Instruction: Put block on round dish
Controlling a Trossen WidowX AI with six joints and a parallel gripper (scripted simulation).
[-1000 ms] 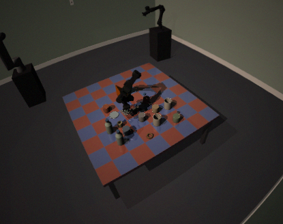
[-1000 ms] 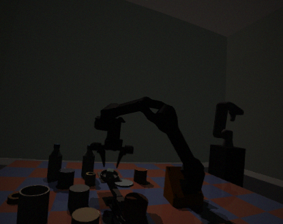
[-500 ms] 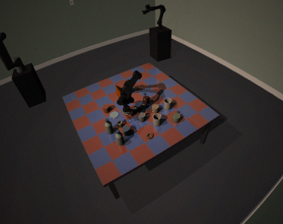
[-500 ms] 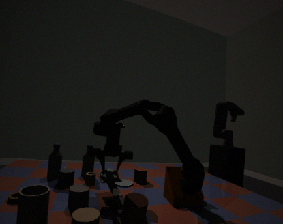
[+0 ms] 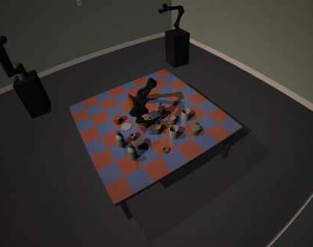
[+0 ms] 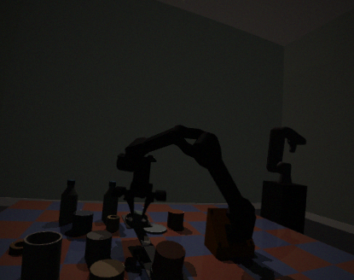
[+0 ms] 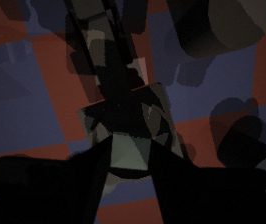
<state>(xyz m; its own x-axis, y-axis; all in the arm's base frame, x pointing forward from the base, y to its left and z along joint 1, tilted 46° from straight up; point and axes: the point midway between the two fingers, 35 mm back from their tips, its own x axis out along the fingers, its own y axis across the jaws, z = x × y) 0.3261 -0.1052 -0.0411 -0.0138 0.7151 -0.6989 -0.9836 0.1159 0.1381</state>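
The round dish is 11 cm to the right of my gripper tip, 8 cm below it and 8 cm behind it. Also, from my gripper tip: balance beam: 12 cm to the left, 4 cm below, 3 cm behind; pale block: 1 cm above.
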